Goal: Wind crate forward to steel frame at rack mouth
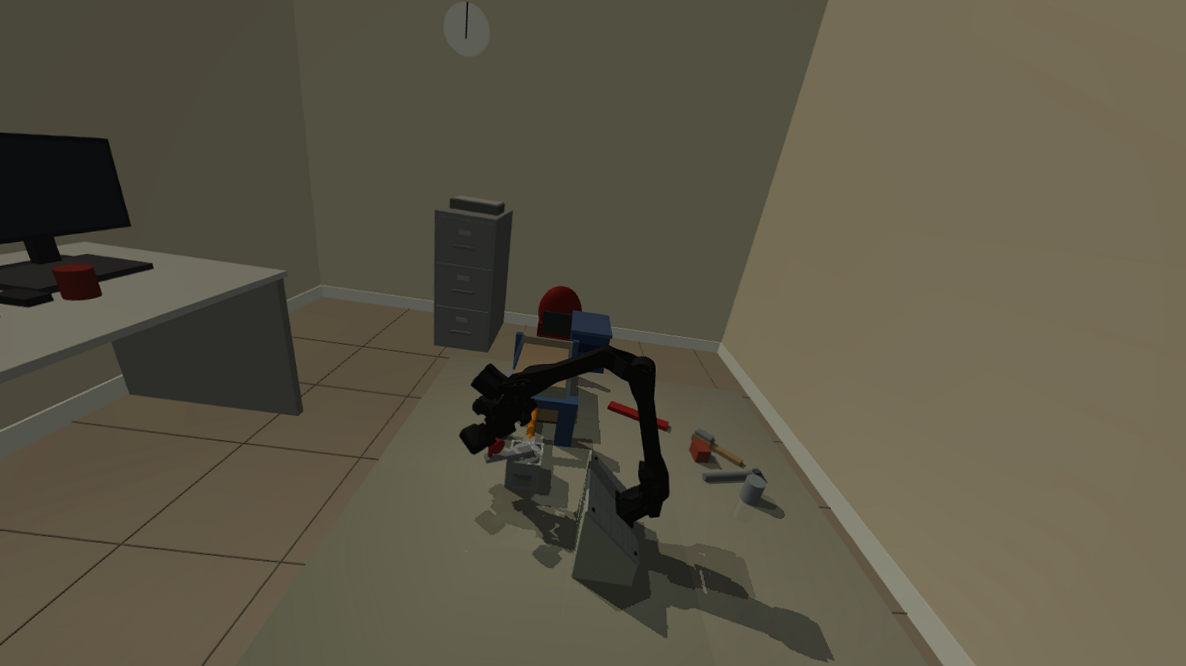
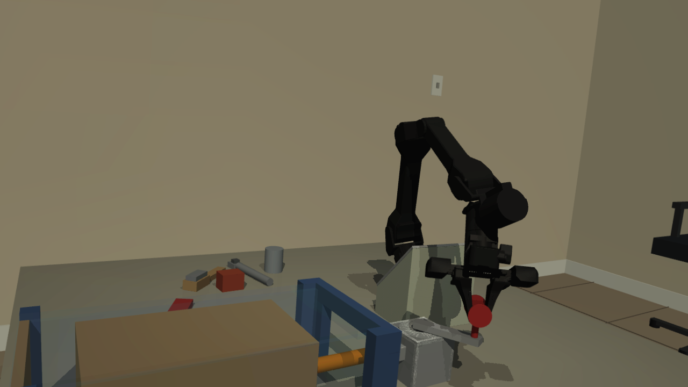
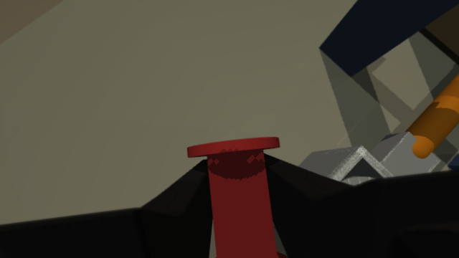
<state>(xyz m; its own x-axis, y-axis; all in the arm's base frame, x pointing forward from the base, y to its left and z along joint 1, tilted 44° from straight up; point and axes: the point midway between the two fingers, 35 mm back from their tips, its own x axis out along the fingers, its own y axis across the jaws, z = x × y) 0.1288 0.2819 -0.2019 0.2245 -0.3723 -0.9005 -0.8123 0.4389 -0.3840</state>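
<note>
My gripper tip is 50 mm to the left of the winch handle, 30 mm above it and 10 mm short of it. From my gripper tip the other things lie so: clear-panelled cubby: 440 mm ahead, 90 mm to the right, 20 mm below; grey winch: 110 mm to the right, 100 mm below, 20 mm ahead; red knob: 10 mm to the right, 10 mm behind.
</note>
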